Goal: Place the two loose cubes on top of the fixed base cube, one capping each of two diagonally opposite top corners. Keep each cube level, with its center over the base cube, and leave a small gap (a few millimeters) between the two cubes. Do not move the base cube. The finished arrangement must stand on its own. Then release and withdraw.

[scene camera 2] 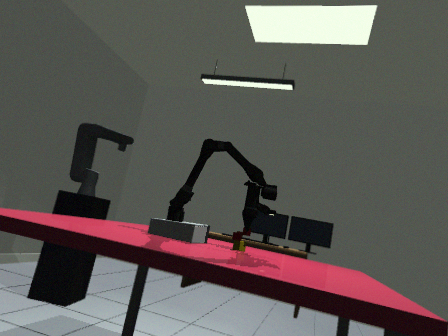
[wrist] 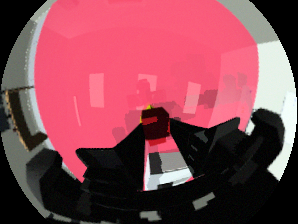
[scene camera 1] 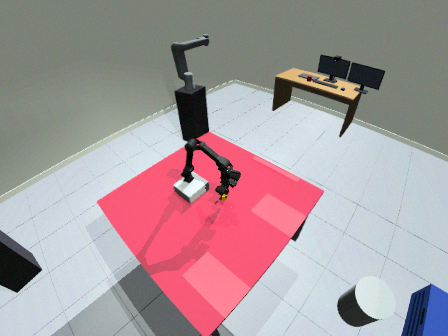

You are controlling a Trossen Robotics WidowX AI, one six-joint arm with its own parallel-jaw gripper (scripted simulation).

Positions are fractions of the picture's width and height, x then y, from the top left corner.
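Note:
There's a red cube here, and my gripper (wrist: 0.52, 0.55) is carrying it.

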